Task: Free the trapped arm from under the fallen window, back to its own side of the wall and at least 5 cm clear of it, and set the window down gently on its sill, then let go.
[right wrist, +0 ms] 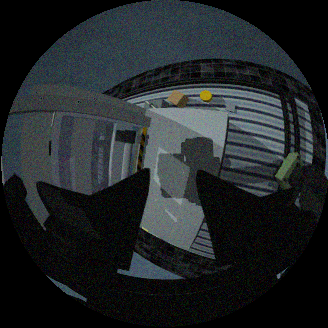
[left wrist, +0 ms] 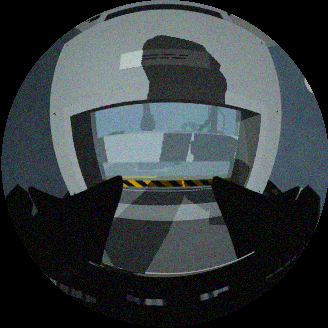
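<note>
A grey wall has a framed rectangular opening. The bluish glass window shows in it. A yellow-black striped strip runs along the foot of the opening; whether the window's lower edge rests on the sill, I cannot tell. My left gripper is open and empty, facing the opening, its fingertips overlapping the strip in view. My right gripper is partly open and empty, with the wall and window to the left of its fingers. No arm shows between the window and the strip.
In the right wrist view, a pale panel with dark shadows lies beyond the fingers. A brown block and a yellow round piece are at the top, and a green block is at the right on a striped surface.
</note>
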